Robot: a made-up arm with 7 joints.
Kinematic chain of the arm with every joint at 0, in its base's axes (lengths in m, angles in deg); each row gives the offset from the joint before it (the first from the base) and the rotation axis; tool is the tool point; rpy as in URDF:
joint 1: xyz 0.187 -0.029 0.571 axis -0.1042 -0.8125 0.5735
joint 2: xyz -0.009 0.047 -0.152 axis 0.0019 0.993 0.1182
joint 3: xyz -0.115 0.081 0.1 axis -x
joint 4: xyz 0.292 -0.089 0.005 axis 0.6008 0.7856 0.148
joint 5: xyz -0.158 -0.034 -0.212 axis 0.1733 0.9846 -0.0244
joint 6: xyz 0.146 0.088 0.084 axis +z
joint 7: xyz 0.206 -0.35 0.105 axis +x
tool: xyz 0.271 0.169 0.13 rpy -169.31 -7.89 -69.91
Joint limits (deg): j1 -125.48..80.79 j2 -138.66..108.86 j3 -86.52..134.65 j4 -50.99..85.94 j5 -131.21..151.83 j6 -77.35..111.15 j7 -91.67..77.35
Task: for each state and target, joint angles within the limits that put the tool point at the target. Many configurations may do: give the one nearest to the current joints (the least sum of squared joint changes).
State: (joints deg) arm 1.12 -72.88 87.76 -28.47 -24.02 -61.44 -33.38
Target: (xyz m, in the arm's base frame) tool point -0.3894 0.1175 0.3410
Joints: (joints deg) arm 15.25 -88.24 80.14 -24.92 -24.24 -73.41 -33.73
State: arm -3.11 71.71 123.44 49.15 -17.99 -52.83 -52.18
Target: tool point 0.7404 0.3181 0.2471
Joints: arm -1.39 78.12 128.92 42.58 -21.07 -48.80 -48.31
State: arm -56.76 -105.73 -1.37 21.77 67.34 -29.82 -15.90
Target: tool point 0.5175 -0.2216 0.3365
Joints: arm -53.42 -115.48 -9.80 58.25 49.74 -41.27 -26.49
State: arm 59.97 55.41 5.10 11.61 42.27 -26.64 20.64
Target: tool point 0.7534 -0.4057 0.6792
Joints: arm 27.96 19.78 16.47 0.92 46.30 -52.95 48.75
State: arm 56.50 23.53 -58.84 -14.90 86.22 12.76 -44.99
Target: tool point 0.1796 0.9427 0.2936
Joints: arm 57.29 14.11 -76.90 -8.24 84.22 24.19 -43.94
